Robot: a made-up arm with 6 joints.
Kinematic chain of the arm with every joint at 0, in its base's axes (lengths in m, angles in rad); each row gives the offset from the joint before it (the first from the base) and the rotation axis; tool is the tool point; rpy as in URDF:
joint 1: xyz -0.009 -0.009 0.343 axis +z
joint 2: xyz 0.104 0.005 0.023 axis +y
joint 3: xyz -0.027 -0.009 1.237 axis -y
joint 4: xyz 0 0.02 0.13 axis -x
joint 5: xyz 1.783 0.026 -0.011 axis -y
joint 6: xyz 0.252 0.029 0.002 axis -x
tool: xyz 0.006 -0.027 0.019 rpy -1.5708 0 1.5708
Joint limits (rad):
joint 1: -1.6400..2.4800
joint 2: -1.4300..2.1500
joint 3: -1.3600..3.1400
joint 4: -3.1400..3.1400
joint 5: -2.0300..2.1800
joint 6: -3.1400..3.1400
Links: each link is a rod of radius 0.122 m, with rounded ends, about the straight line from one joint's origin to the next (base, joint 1, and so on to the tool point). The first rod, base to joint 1, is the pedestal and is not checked.
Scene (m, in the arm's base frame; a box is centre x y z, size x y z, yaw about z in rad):
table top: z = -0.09
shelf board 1: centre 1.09 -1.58 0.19 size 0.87 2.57 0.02 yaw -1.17
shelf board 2: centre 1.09 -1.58 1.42 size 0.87 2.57 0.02 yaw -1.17
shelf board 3: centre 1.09 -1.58 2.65 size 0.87 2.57 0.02 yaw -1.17
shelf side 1: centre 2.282 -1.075 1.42 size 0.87 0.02 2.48 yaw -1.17
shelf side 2: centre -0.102 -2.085 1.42 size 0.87 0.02 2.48 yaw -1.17
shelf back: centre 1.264 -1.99 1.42 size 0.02 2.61 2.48 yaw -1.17
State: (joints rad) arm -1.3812 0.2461 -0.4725 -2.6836 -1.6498 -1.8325
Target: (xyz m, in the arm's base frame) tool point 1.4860 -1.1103 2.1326
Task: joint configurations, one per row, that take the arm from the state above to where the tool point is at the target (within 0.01 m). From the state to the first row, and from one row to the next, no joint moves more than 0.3 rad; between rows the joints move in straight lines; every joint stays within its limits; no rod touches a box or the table.
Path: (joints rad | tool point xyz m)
1: -1.1123 0.1979 -0.4502 -2.5709 -1.5920 -1.6665 | 0.9666 -1.6954 0.8276
2: -0.8434 0.1496 -0.4279 -2.4583 -1.5342 -1.5006 | 1.4007 -1.3522 0.9297
3: -0.5745 0.1014 -0.4055 -2.3456 -1.4764 -1.3346 | 1.7134 -0.9005 1.0290
4: -0.3056 0.0532 -0.3832 -2.2329 -1.4186 -1.1686 | 1.8798 -0.3836 1.1255
5: -0.3657 -0.0722 -0.3185 -2.3436 -1.5059 -1.3866 | 1.7352 -0.4764 1.4947
6: -0.4258 -0.1976 -0.2539 -2.4542 -1.5932 -1.6046 | 1.5168 -0.5278 1.8353
7: -0.4858 -0.3230 -0.1892 -2.5648 -1.6804 -1.8226 | 1.2394 -0.5281 2.1325
8: -0.5905 -0.1401 -0.0319 -2.5944 -1.6119 -1.8235 | 1.3831 -0.7998 2.1542
9: -0.6951 0.0429 0.1254 -2.6240 -1.5434 -1.8244 | 1.4860 -1.1103 2.1327

